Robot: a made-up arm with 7 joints. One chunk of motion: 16 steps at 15 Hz.
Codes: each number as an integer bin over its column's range. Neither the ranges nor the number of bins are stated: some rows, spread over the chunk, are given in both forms.
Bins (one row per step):
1: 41 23 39 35 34 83 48
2: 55 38 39 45 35 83 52
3: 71 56 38 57 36 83 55
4: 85 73 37 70 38 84 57
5: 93 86 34 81 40 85 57
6: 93 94 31 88 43 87 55
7: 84 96 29 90 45 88 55
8: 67 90 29 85 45 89 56
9: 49 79 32 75 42 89 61
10: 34 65 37 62 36 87 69
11: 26 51 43 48 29 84 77
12: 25 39 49 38 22 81 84
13: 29 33 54 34 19 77 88
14: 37 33 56 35 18 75 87
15: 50 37 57 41 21 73 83
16: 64 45 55 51 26 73 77
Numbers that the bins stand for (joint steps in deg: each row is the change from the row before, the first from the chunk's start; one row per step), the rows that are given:
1: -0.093 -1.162 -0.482 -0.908 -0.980 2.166 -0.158
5: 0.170 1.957 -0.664 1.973 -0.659 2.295 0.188
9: -0.053 1.610 -0.736 1.597 -0.552 2.554 0.341
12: -0.174 -0.370 -0.118 -0.720 -1.622 2.036 1.224
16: 0.023 -0.073 0.100 0.094 -1.408 1.519 0.956
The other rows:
2: -0.022 -0.419 -0.482 -0.282 -0.926 2.166 -0.004
3: 0.059 0.472 -0.518 0.470 -0.873 2.166 0.111
4: 0.129 1.313 -0.555 1.284 -0.766 2.230 0.188
6: 0.170 2.353 -0.773 2.411 -0.498 2.424 0.111
7: 0.124 2.452 -0.845 2.536 -0.391 2.489 0.111
8: 0.038 2.155 -0.845 2.223 -0.391 2.554 0.149
10: -0.128 0.917 -0.555 0.783 -0.873 2.424 0.648
11: -0.169 0.224 -0.336 -0.094 -1.247 2.230 0.956
13: -0.154 -0.667 0.064 -0.971 -1.783 1.778 1.378
14: -0.113 -0.667 0.136 -0.908 -1.836 1.648 1.339
15: -0.047 -0.469 0.173 -0.532 -1.676 1.519 1.186

